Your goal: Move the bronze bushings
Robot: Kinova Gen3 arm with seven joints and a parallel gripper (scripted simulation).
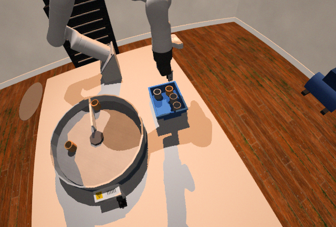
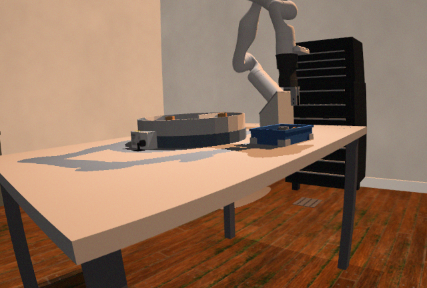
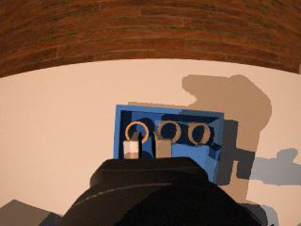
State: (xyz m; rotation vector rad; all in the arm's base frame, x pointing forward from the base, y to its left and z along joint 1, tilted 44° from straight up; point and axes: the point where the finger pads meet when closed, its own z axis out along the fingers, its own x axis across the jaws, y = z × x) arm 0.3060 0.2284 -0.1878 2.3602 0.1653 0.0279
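The blue crate lies 4 cm ahead of my hand, 3 cm to the right of it and 11 cm below it. From my hand the other things lie so: turntable disc (17 cm ahead, 37 cm to the right, 9 cm below).
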